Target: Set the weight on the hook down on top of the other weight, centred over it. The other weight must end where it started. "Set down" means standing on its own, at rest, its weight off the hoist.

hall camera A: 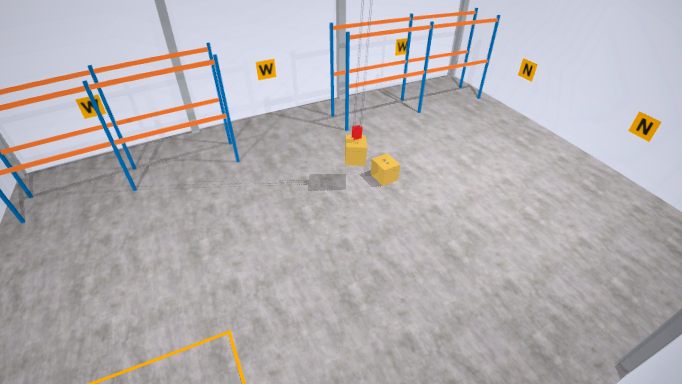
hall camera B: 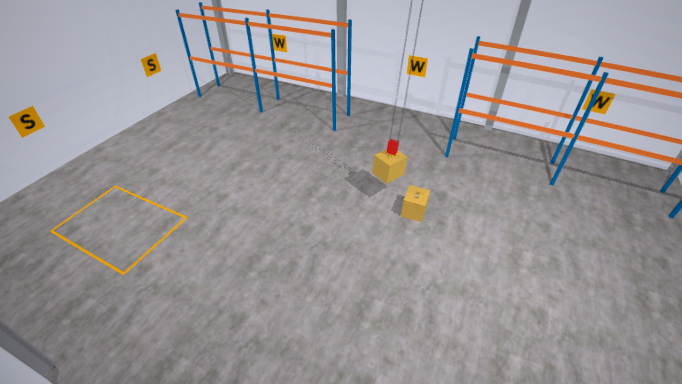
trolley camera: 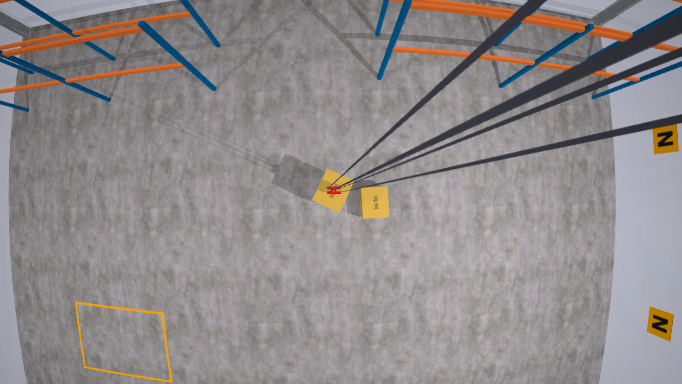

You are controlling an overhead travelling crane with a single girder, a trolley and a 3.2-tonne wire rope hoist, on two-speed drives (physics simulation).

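A yellow block-shaped weight (hall camera A: 356,154) (hall camera B: 389,168) (trolley camera: 326,197) hangs under the red hook block (hall camera A: 357,132) (hall camera B: 392,147) (trolley camera: 334,190), clear of the floor, its shadow apart from it. The other yellow weight (hall camera A: 385,170) (hall camera B: 416,204) (trolley camera: 374,210) stands upright on the floor. The hanging weight is beside it, to its left in the trolley view, with a gap between them, and is turned relative to it. The gripper, the hook, is on the hanging weight; its contact with the lifting eye is too small to see in detail.
Blue and orange racks (hall camera A: 347,82) (hall camera B: 334,82) (trolley camera: 393,42) stand along the W wall behind the weights. A second rack (hall camera A: 111,135) (hall camera B: 579,130) (trolley camera: 177,56) stands further along it. An orange marked rectangle (hall camera A: 160,357) (hall camera B: 87,252) (trolley camera: 167,347) lies on the floor.
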